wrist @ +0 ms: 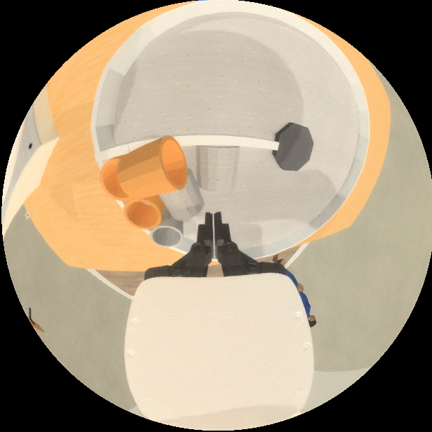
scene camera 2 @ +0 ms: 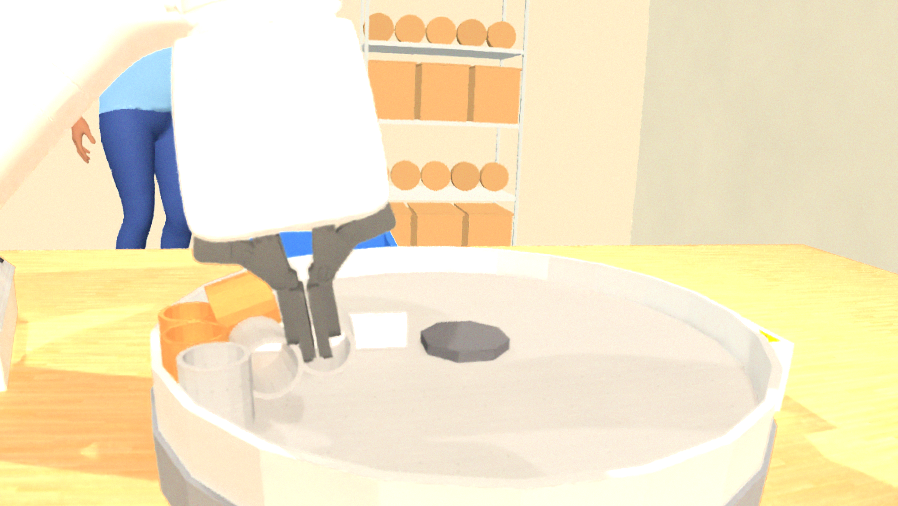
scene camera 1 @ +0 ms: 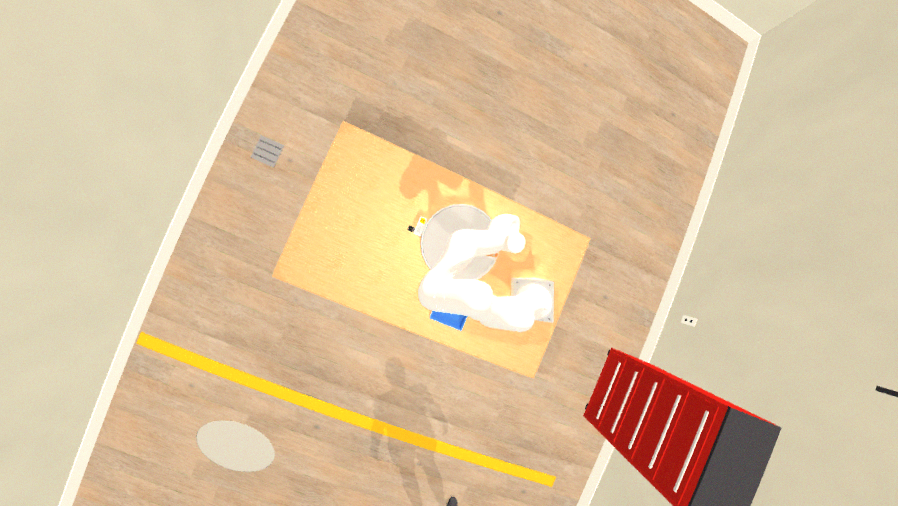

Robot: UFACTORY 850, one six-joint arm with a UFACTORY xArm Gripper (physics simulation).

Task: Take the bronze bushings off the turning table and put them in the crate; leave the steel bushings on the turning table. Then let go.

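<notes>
My gripper (scene camera 2: 316,358) (wrist: 213,222) is shut and empty, its tips low over the turning table (scene camera 1: 449,223) (scene camera 2: 565,389) (wrist: 215,75), close to steel bushings. Two bronze bushings (scene camera 2: 186,311) (wrist: 143,214) stand by the rim; a third bronze bushing (scene camera 2: 241,300) (wrist: 142,169) lies tilted, apparently resting on its neighbours. One steel bushing (scene camera 2: 213,386) (wrist: 166,236) stands at the rim. A second steel bushing (scene camera 2: 270,370) (wrist: 184,200) leans or lies beside the bronze ones, and a third steel bushing (wrist: 218,170) lies by the divider. The blue crate (scene camera 1: 448,319) (scene camera 2: 373,241) is partly hidden.
A white divider (scene camera 2: 378,330) (wrist: 215,140) runs to the dark hub (scene camera 2: 465,341) (wrist: 294,146). The raised rim (scene camera 2: 207,440) surrounds the turning table. A small box with a yellow top (scene camera 1: 421,222) sits beside it. The arm's base plate (scene camera 1: 519,286) is on the wooden table (scene camera 1: 339,220).
</notes>
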